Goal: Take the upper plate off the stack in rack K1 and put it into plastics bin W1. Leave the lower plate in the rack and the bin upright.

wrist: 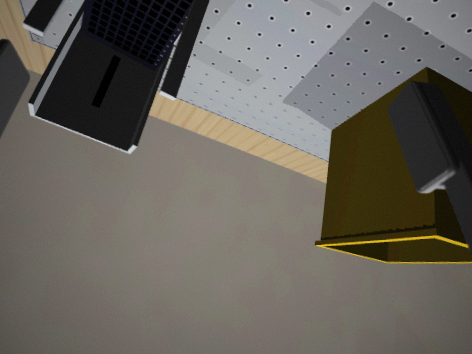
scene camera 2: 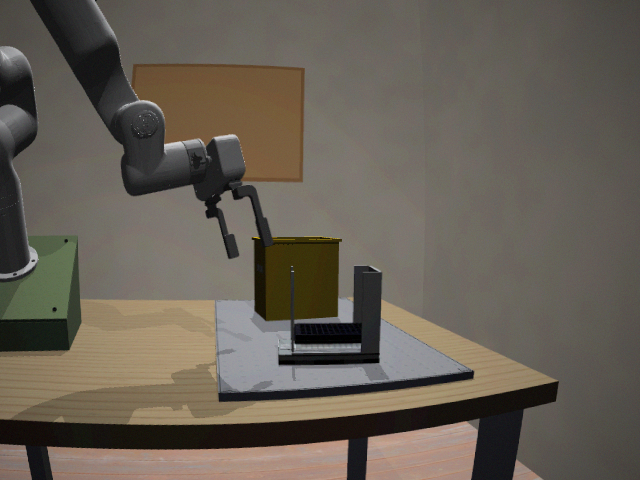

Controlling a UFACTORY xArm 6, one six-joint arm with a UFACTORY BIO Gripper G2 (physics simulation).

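Places are measured from the arm's base along level axes (x ahead, y down, z left), in centimetres.
Where they show: hand, its tool point: (wrist: 222, 116) (scene camera 2: 246, 239); arm's base, origin of its link: (scene camera 2: 9, 263).
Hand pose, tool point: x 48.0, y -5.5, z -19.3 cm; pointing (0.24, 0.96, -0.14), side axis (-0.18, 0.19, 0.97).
Things, the pixels of their top centre, and the offset from my tool point. Level surfaces: height alone.
- Rack K1, centre of its top: (wrist: 92, 104) (scene camera 2: 327, 268) dx +11.7, dy +4.3, dz -7.6 cm
- upper plate, centre of its top: (wrist: 134, 15) (scene camera 2: 333, 328) dx +12.7, dy +14.2, dz -7.9 cm
- Plastics bin W1, centre of its top: (wrist: 404, 253) (scene camera 2: 295, 238) dx +16.4, dy +0.9, dz +27.0 cm
- grey perforated board, height of its surface: dy +18.9 cm
- wooden table, height of its surface: dy +20.2 cm
Rack K1 (scene camera 2: 371, 315) (wrist: 60, 82) stands on the grey board, with tall grey uprights. The upper plate (scene camera 2: 327, 333) (wrist: 132, 30), black with a grid of wells, lies level between them. Beneath it a pale, see-through lower plate (scene camera 2: 325, 347) shows in the scene view; it is hidden in the wrist view. Plastics bin W1 (scene camera 2: 302, 281) (wrist: 375, 180), yellow and open-topped, stands upright behind the rack; its inside floor is hidden. My gripper (scene camera 2: 250, 248) (wrist: 221, 135) is open and empty, its fingers wide apart, above and left of the rack in the scene view.
The grey perforated board (scene camera 2: 248, 374) (wrist: 295, 40) lies on the wooden table (scene camera 2: 129, 382) (wrist: 240, 142). The arm's green base block (scene camera 2: 38, 289) is at the left. A brown panel (scene camera 2: 248, 113) hangs on the wall behind. The bin's rim and the rack's uprights stand up as obstacles.
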